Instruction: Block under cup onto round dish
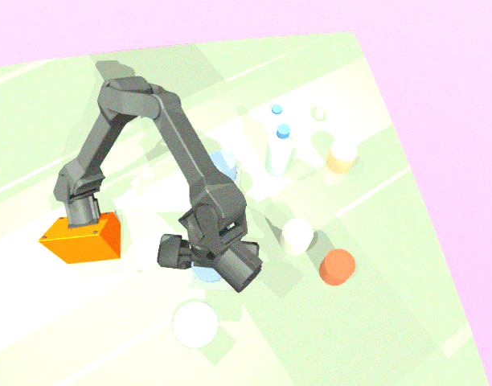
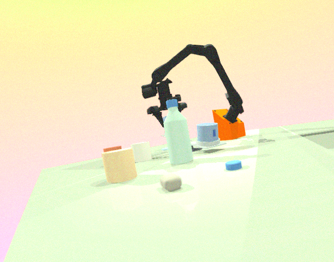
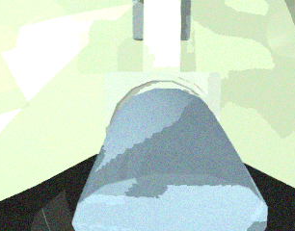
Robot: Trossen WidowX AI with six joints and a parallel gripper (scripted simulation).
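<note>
The pale blue-white block lies 10 mm to the left of my gripper tip and 20 mm below it. The rest, counted from my gripper tip: round white dish: 60 mm behind, 90 mm to the right, 110 mm below; white balance: 50 mm ahead, 120 mm to the left, 90 mm below; white cylinder: 230 mm ahead, 50 mm to the left, 70 mm below.
</note>
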